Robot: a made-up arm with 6 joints.
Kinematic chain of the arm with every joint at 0, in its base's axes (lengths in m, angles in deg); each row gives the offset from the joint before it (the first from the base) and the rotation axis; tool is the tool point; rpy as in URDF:
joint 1: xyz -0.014 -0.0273 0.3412 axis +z
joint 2: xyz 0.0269 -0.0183 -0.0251 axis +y
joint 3: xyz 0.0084 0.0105 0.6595 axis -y
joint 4: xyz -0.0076 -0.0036 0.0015 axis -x
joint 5: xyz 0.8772 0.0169 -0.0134 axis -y
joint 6: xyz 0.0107 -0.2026 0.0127 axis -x
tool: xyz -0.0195 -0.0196 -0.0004 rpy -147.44 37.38 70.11
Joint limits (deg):
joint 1: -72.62..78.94
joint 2: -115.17..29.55
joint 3: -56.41..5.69
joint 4: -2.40..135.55
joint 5: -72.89..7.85
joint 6: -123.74..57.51
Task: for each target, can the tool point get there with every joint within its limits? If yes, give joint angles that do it. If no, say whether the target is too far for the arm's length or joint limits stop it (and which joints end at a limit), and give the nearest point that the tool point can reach.
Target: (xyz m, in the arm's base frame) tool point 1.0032 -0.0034 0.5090
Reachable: yes | joints 4.29 18.65 -23.15 82.90 -5.44 -58.88
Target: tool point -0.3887 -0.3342 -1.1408
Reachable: no: joint limits stop it (at a limit: joint 1, joint 2, joint 3, joint 4, joint 5, joint 6) | nearest point -0.0872 -0.4896 -0.0071 | short by 1.183 m
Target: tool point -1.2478 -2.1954 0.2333
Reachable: no: too far | nearest point -0.6093 -1.0734 0.6950 | short by 1.371 m
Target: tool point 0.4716 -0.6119 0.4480
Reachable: yes | joints -40.20 1.55 -45.52 53.80 -50.07 -71.29
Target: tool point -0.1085 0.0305 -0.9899
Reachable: no: joint limits stop it (at a limit: joint 1, joint 2, joint 3, joint 4, joint 5, joint 6) | nearest point 0.2705 0.3443 -0.0071 | short by 1.099 m
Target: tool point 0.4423 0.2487 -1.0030
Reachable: no: joint limits stop it (at a limit: joint 2, joint 3, joint 4, joint 5, joint 6) | nearest point 0.3865 0.2149 -0.0071 | short by 0.998 m
